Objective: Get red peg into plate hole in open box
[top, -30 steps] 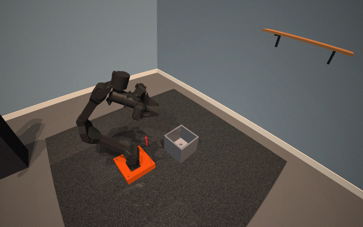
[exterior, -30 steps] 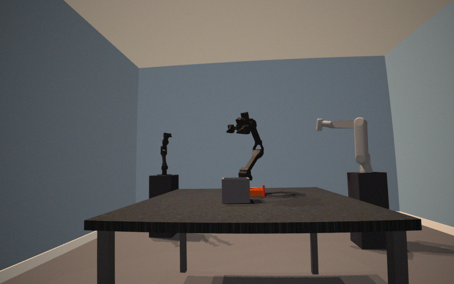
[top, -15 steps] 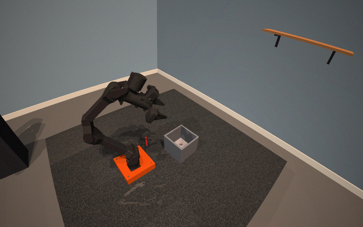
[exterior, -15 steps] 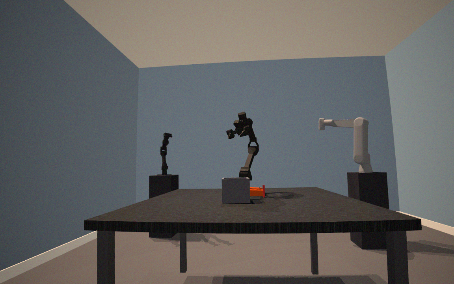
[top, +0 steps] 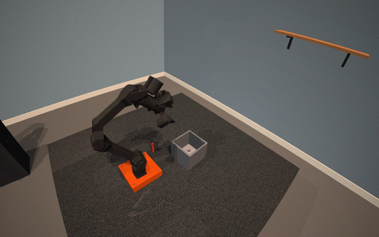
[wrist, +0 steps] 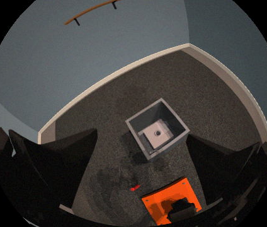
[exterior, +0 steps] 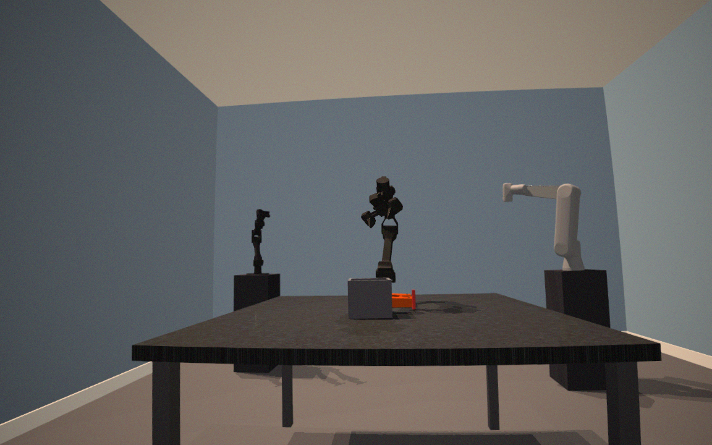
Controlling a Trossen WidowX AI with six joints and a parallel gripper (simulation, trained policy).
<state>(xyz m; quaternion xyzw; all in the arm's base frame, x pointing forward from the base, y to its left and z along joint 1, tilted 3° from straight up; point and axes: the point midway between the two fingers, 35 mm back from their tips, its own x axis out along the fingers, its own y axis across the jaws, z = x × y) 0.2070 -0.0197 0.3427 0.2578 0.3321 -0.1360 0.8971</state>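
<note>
My gripper tip is 32 cm above the red peg, 13 cm to the right of it and 7 cm past it. Also, from my gripper tip: pale plate 32 cm below, 9 cm ahead, 4 cm to the right.
</note>
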